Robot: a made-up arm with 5 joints.
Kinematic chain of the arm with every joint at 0, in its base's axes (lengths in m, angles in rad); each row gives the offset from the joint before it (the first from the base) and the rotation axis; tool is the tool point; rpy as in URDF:
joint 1: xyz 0 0 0.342 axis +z
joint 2: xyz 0 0 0 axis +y
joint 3: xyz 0.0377 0 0.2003 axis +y
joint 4: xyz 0.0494 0 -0.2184 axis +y
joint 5: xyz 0.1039 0 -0.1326 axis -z
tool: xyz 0 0 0 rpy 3.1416 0 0
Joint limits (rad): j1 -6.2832..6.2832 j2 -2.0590..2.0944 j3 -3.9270..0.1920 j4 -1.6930..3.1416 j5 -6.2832..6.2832
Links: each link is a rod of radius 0.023 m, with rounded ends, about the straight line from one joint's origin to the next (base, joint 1, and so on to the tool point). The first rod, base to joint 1, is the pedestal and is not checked.
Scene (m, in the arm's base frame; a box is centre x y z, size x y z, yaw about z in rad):
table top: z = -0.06
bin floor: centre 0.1 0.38 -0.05 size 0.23 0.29 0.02 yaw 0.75
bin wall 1: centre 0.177 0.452 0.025 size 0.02 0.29 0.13 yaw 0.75
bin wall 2: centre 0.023 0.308 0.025 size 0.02 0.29 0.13 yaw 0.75
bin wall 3: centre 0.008 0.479 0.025 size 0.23 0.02 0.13 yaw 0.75
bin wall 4: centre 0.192 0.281 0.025 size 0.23 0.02 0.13 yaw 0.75
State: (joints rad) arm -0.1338 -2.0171 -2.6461 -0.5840 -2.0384
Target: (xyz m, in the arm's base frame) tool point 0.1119 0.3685 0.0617
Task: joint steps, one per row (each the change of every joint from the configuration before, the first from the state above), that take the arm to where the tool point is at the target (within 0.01 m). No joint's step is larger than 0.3 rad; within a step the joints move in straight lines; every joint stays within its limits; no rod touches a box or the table.
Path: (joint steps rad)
1: -0.2886 0.0519 -0.0373 -0.1180 0.0000
2: -0.2887 0.0519 -0.0374 -0.1180 0.0000
3: -0.2886 0.0520 -0.0373 -0.1180 0.0000
4: -0.2886 0.0519 -0.0373 -0.1180 0.0000
5: -0.2887 0.0519 -0.0373 -0.1180 0.0000
6: -0.2886 0.0519 -0.0374 -0.1180 0.0000
7: 0.0000 -0.1344 0.0185 0.1612 0.0000
8: 0.0000 -0.1345 0.0184 0.1613 0.0000

